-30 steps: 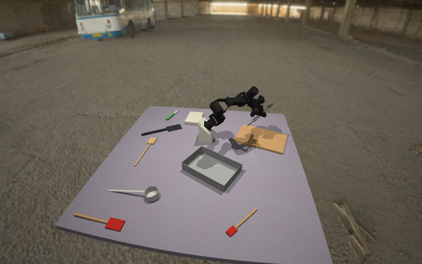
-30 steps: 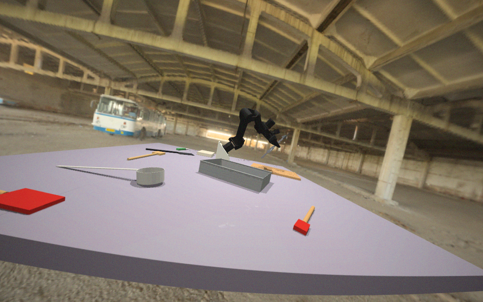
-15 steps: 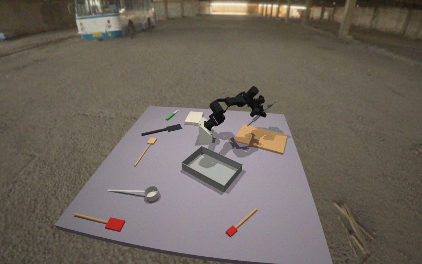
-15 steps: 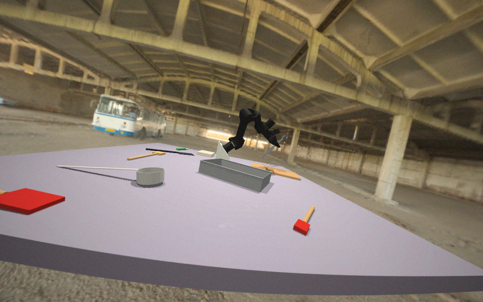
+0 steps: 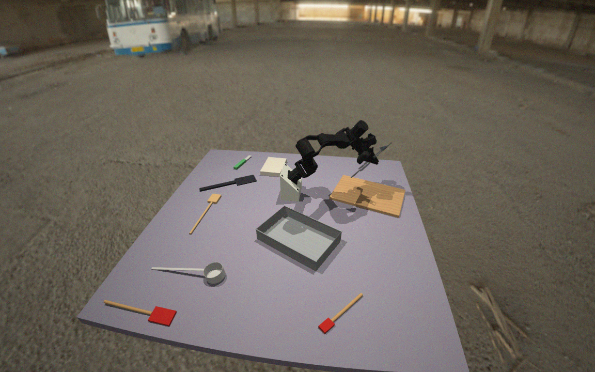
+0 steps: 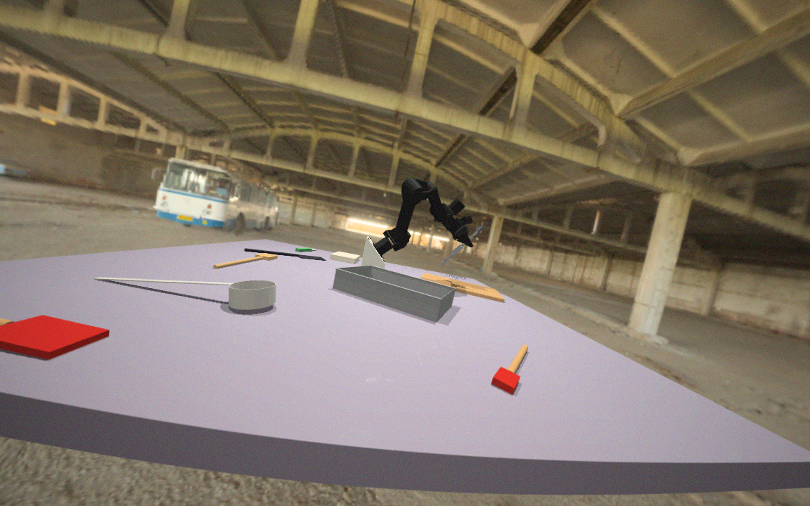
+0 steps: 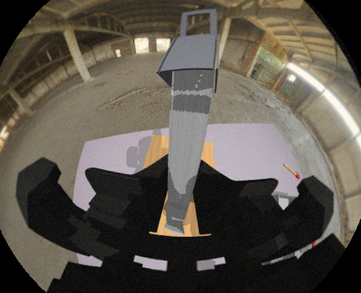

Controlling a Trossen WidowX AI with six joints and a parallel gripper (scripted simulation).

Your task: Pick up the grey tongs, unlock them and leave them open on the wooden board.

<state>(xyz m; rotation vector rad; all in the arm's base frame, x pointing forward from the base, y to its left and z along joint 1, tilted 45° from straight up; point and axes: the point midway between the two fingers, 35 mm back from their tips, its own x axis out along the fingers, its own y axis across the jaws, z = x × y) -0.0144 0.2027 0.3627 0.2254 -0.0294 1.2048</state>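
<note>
Right now my gripper tip is 190 mm above the wooden board and 20 mm to the left of it. Round my gripper tip: cream block: 550 mm to the right, 270 mm behind, 180 mm below; grey roasting tin: 380 mm to the right, 340 mm ahead, 170 mm below; black spatula: 770 mm to the right, 190 mm below, 90 mm behind.
</note>
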